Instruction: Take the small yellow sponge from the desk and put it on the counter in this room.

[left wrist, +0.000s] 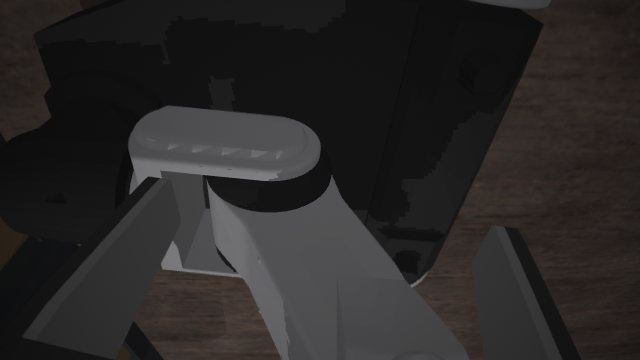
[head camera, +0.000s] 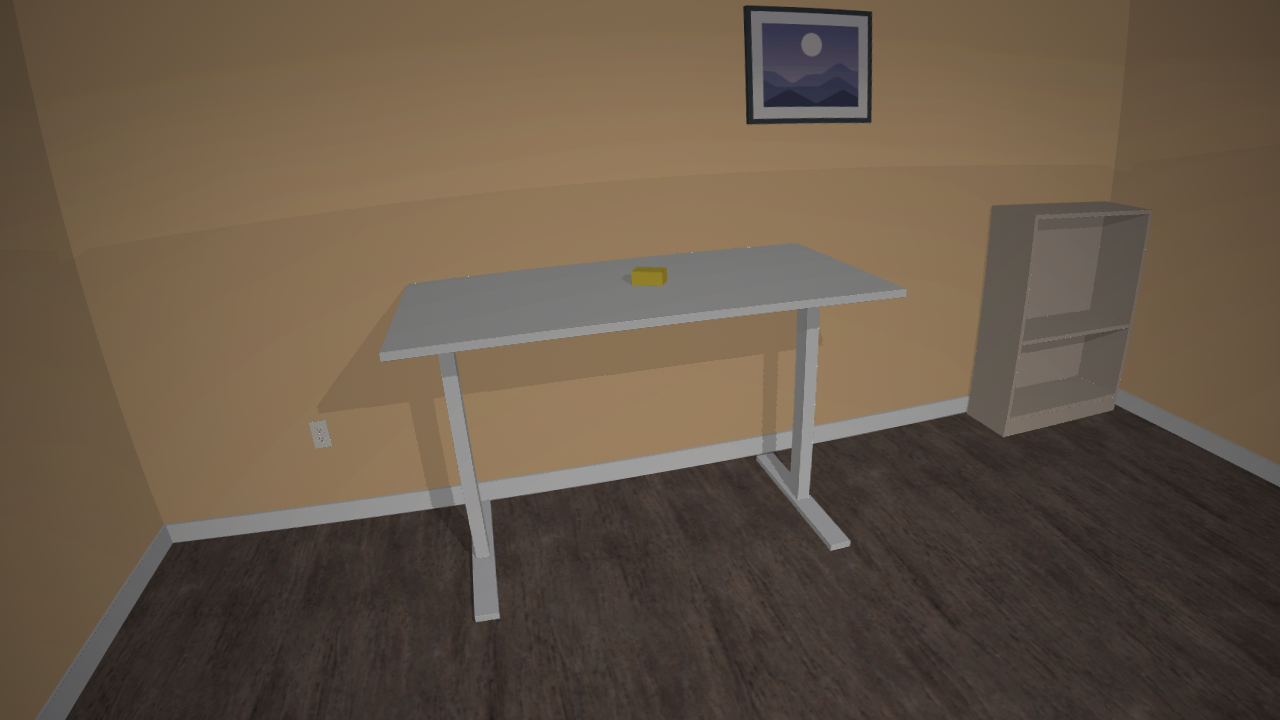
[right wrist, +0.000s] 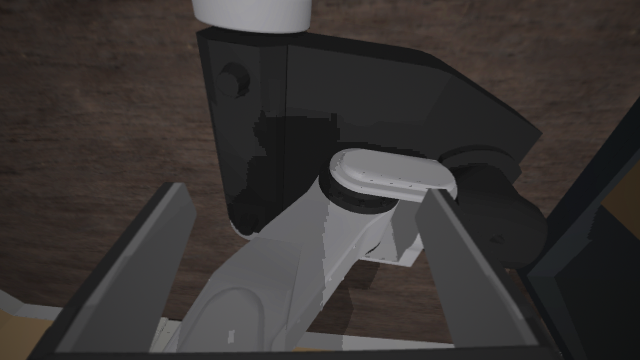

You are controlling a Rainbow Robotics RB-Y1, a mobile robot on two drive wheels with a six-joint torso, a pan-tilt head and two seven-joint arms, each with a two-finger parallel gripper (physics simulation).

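Frame: origin at the robot's base, x ahead, y left, z up, level; metres.
Seen in the pictures: left gripper, fingertip midpoint: (left wrist: 325, 223); right gripper, fingertip midpoint: (right wrist: 309, 200).
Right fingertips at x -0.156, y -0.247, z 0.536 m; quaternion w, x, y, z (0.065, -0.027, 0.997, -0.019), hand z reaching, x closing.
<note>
A point is followed by its place in that frame.
The small yellow sponge (head camera: 648, 277) {x 1.886, y -0.148, z 0.978 m} lies on the white desk (head camera: 528, 308) {x 1.725, y 0.219, z 0.951 m}, a little right of the middle of its top, in the head view. The desk stands against the far wall on two T-shaped legs. My left gripper (left wrist: 325, 223) {x -0.177, y 0.230, z 0.534 m} is open, with its two fingers wide apart and no object between them; my own arm and base show behind it. My right gripper (right wrist: 309, 200) {x -0.156, y -0.247, z 0.536 m} is open in the same way, with floor and my own body behind it. Neither gripper shows in the head view, and both are away from the sponge. No counter can be made out for certain.
A pale shelf unit (head camera: 1009, 313) {x 2.403, y -1.837, z 0.595 m} stands right of the desk by the corner. A framed picture (head camera: 810, 67) {x 2.440, y -0.859, z 1.645 m} hangs on the wall above. Dark wood floor (head camera: 644, 608) {x 1.488, y -0.056, z 0.001 m} lies in front of the desk. A dark-framed object with orange-brown panels shows partly at the right edge in the right wrist view.
</note>
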